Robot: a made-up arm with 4 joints.
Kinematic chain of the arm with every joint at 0, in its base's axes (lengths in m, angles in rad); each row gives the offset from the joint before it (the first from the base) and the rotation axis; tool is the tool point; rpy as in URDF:
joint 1: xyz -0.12 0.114 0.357 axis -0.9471 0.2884 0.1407
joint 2: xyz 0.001 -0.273 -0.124 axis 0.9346 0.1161 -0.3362
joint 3: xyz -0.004 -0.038 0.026 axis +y
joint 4: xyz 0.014 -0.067 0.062 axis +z
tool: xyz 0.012 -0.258 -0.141 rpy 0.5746 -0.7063 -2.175
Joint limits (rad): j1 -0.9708..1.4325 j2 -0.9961..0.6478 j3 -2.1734..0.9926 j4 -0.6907..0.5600
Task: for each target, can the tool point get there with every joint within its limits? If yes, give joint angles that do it. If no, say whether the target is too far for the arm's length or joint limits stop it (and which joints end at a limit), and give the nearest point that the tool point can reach.
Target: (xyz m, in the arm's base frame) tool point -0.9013 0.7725 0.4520
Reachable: no: too far | nearest point 0.0336 0.2974 0.6695 | short by 1.071 m
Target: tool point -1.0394 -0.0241 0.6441
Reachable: no: too far | nearest point -0.2869 -0.4234 0.5936 | short by 0.853 m
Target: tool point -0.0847 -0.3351 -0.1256
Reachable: yes | joints -0.5928 -0.0091 -0.0009 -0.0003
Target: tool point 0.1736 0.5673 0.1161
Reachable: no: joint limits stop it (at a limit: joint 1, joint 2, joint 4) | nearest point 0.1419 0.2644 0.5958 | short by 0.568 m
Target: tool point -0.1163 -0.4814 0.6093
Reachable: yes | joints 0.6266 -0.1070 0.1928 -0.3356
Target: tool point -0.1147 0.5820 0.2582
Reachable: no: joint limits stop it (at a limit: joint 1, joint 2, joint 4) | nearest point 0.0782 0.2923 0.6287 | short by 0.508 m
